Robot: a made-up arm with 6 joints. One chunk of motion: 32 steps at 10 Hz.
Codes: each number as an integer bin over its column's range. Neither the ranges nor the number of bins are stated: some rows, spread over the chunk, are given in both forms.
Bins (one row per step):
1: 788 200 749 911 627 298
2: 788 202 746 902 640 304
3: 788 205 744 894 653 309
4: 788 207 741 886 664 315
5: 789 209 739 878 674 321
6: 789 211 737 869 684 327
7: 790 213 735 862 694 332
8: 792 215 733 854 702 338
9: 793 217 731 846 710 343
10: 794 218 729 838 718 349
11: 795 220 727 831 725 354
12: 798 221 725 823 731 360
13: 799 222 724 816 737 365
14: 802 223 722 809 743 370
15: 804 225 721 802 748 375
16: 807 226 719 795 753 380
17: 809 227 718 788 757 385
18: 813 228 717 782 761 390
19: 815 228 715 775 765 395
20: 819 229 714 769 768 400
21: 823 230 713 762 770 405
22: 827 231 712 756 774 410
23: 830 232 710 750 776 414
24: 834 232 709 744 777 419
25: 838 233 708 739 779 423
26: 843 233 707 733 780 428
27: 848 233 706 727 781 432
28: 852 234 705 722 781 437
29: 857 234 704 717 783 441
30: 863 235 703 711 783 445
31: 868 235 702 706 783 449
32: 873 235 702 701 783 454
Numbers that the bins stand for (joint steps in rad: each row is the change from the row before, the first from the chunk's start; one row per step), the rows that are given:
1: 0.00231 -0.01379 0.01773 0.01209 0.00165 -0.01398
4: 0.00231 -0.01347 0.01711 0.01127 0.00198 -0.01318
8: 0.00234 -0.01310 0.01650 0.01021 0.00232 -0.01210
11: 0.00237 -0.01287 0.01604 0.00945 0.00253 -0.01135
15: 0.00244 -0.01264 0.01557 0.00849 0.00274 -0.01036
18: 0.00251 -0.01250 0.01526 0.00783 0.00286 -0.00965
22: 0.00262 -0.01236 0.01488 0.00697 0.00297 -0.00871
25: 0.00271 -0.01227 0.01457 0.00641 0.00302 -0.00810
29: 0.00286 -0.01223 0.01426 0.00568 0.00305 -0.00725
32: 0.00299 -0.01218 0.01411 0.00516 0.00305 -0.00664
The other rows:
2: 0.00231 -0.01370 0.01750 0.01180 0.00177 -0.01370
3: 0.00231 -0.01356 0.01735 0.01153 0.00188 -0.01346
5: 0.00232 -0.01338 0.01696 0.01100 0.00207 -0.01290
6: 0.00232 -0.01328 0.01681 0.01071 0.00216 -0.01262
7: 0.00233 -0.01319 0.01665 0.01047 0.00225 -0.01238
9: 0.00235 -0.01301 0.01634 0.00995 0.00240 -0.01186
10: 0.00236 -0.01296 0.01619 0.00968 0.00247 -0.01158
12: 0.00239 -0.01282 0.01588 0.00919 0.00259 -0.01106
13: 0.00240 -0.01278 0.01580 0.00895 0.00264 -0.01083
14: 0.00242 -0.01273 0.01565 0.00872 0.00269 -0.01059
16: 0.00246 -0.01259 0.01542 0.00826 0.00278 -0.01012
17: 0.00248 -0.01255 0.01534 0.00803 0.00282 -0.00989
19: 0.00253 -0.01250 0.01511 0.00760 0.00289 -0.00942
20: 0.00256 -0.01246 0.01503 0.00740 0.00292 -0.00918
21: 0.00259 -0.01241 0.01496 0.00717 0.00294 -0.00895
23: 0.00265 -0.01232 0.01472 0.00677 0.00299 -0.00852
24: 0.00268 -0.01232 0.01465 0.00658 0.00300 -0.00829
26: 0.00275 -0.01227 0.01449 0.00621 0.00303 -0.00786
27: 0.00279 -0.01227 0.01442 0.00602 0.00304 -0.00768
28: 0.00282 -0.01223 0.01434 0.00585 0.00304 -0.00744
30: 0.00291 -0.01218 0.01419 0.00549 0.00305 -0.00706
31: 0.00295 -0.01218 0.01411 0.00532 0.00305 -0.00688

